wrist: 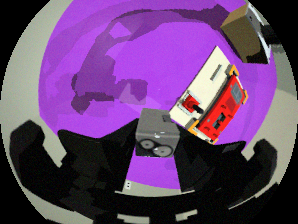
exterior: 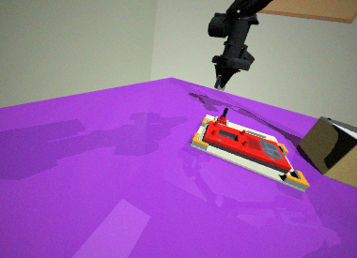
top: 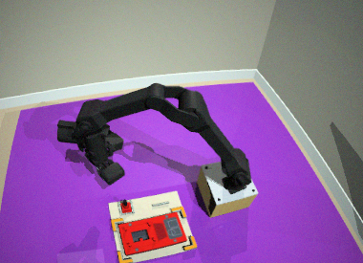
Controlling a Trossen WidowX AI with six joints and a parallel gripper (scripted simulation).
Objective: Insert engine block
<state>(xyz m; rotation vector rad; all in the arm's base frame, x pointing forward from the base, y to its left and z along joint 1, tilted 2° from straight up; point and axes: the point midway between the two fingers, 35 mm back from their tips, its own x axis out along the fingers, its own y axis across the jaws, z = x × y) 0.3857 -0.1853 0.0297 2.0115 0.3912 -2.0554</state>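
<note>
The red-and-black post is 40 mm behind my gripper tip, 90 mm to the left of it and 80 mm below it. Also, from my gripper tip: dark grey engine block (10 mm above).
</note>
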